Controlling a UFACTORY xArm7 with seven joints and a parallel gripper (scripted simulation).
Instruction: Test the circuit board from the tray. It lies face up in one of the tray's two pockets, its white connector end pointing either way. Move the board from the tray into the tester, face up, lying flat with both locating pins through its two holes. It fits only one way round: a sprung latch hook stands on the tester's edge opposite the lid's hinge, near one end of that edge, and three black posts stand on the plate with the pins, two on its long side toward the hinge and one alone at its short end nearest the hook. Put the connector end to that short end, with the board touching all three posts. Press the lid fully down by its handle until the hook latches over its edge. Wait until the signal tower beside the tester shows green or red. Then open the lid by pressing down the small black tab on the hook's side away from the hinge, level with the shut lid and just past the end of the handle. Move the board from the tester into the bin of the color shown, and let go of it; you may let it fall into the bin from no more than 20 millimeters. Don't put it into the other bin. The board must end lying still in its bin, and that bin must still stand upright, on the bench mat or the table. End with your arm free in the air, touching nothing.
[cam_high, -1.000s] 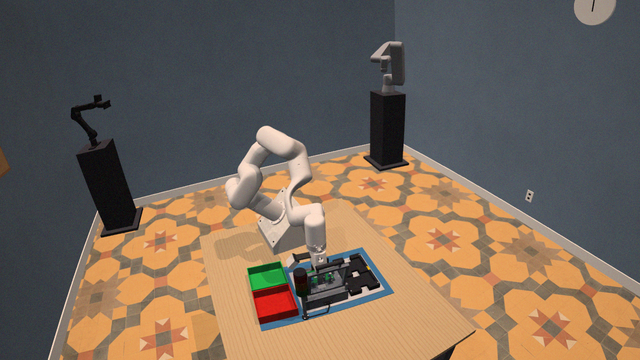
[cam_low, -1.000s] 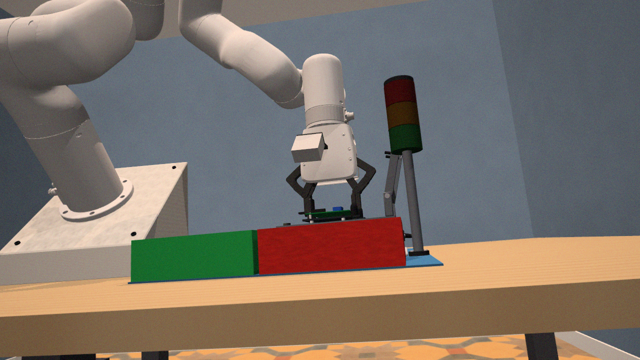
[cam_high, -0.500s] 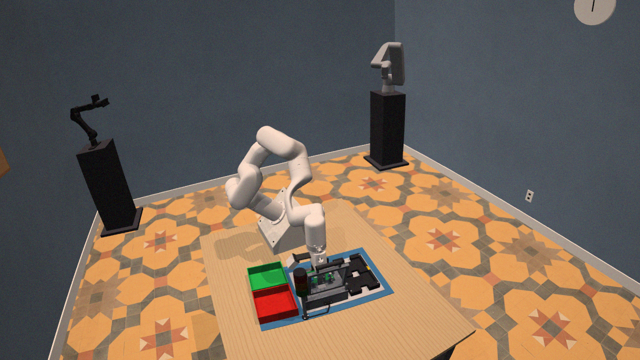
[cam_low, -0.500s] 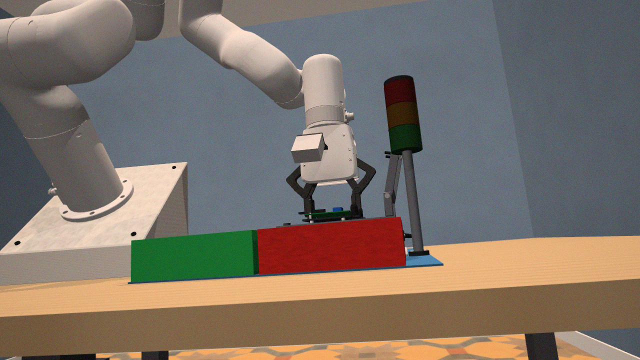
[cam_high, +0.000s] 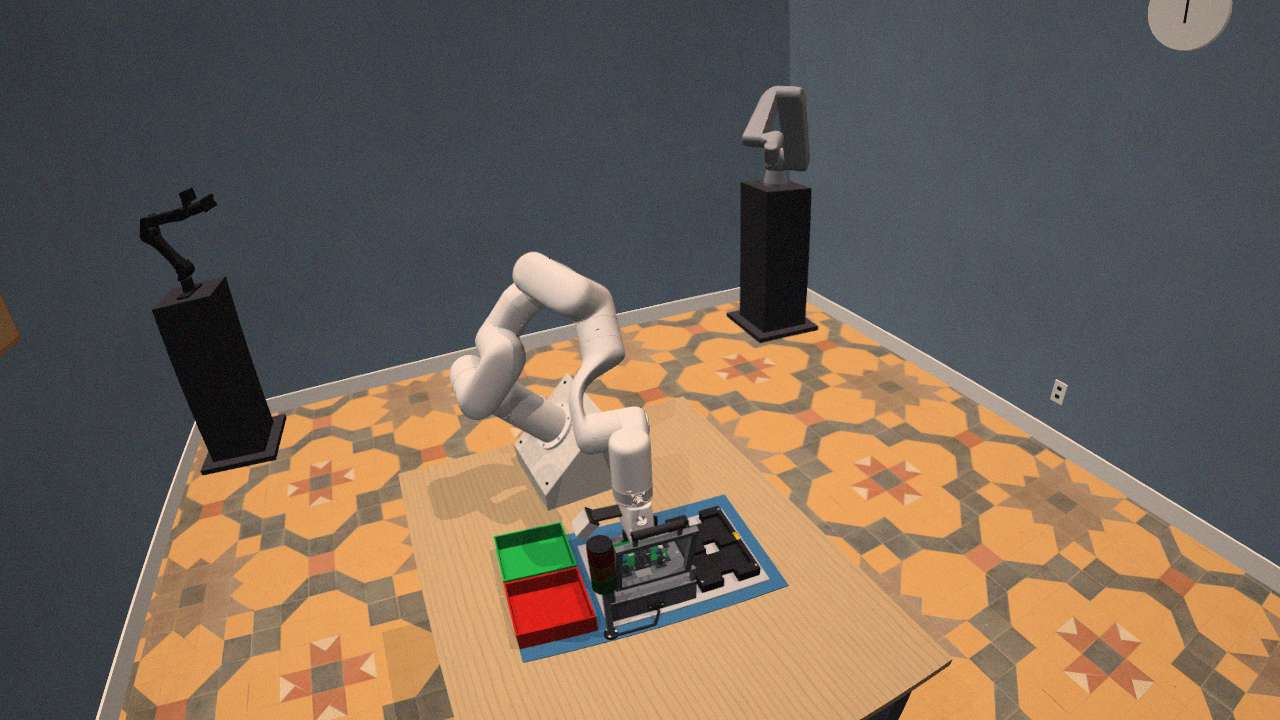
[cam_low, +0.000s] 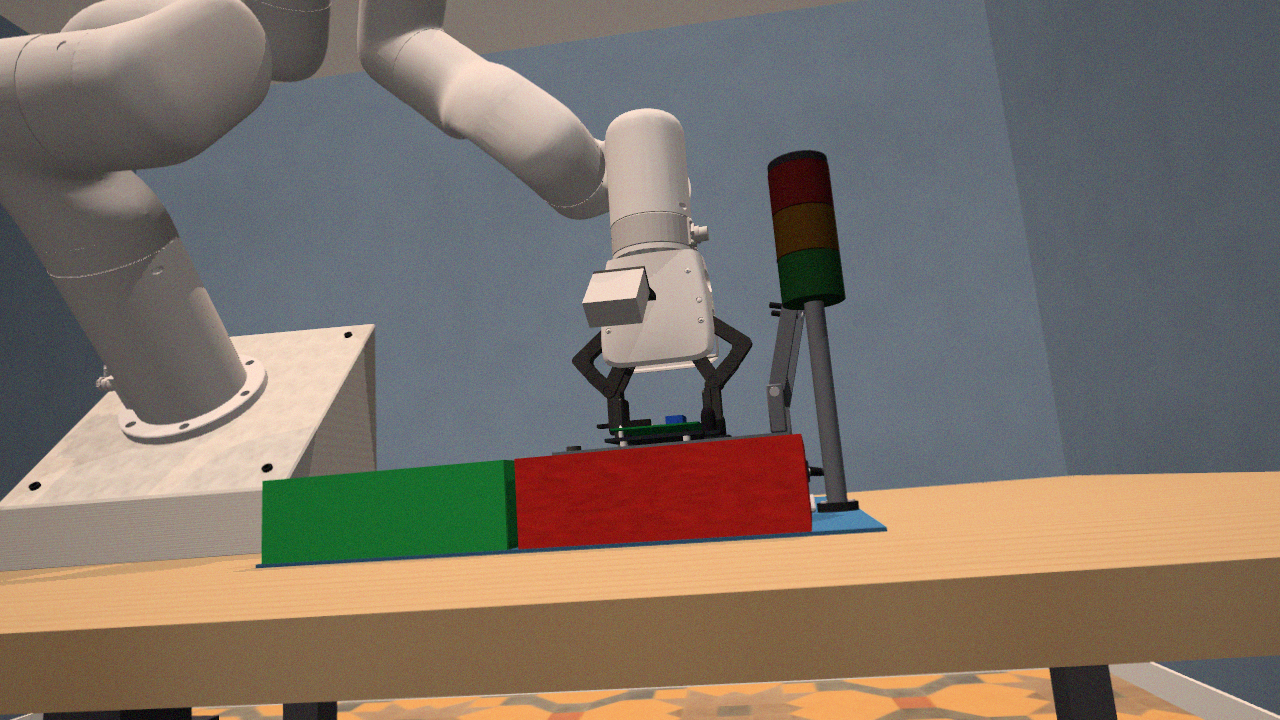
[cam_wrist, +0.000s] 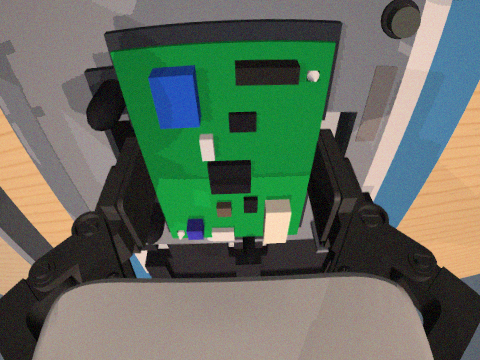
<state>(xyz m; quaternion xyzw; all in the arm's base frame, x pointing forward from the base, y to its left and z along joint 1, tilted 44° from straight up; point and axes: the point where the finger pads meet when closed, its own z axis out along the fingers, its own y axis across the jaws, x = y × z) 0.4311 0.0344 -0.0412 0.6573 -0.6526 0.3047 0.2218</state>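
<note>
Right now the green circuit board is right at my hand. The rest, counted from my hand: tester plate (10 mm ahead, 10 mm to the left, 10 mm below); tester lid (120 mm ahead, 100 mm above); black latch tab (60 mm behind, 60 mm to the left, 10 mm above).
</note>
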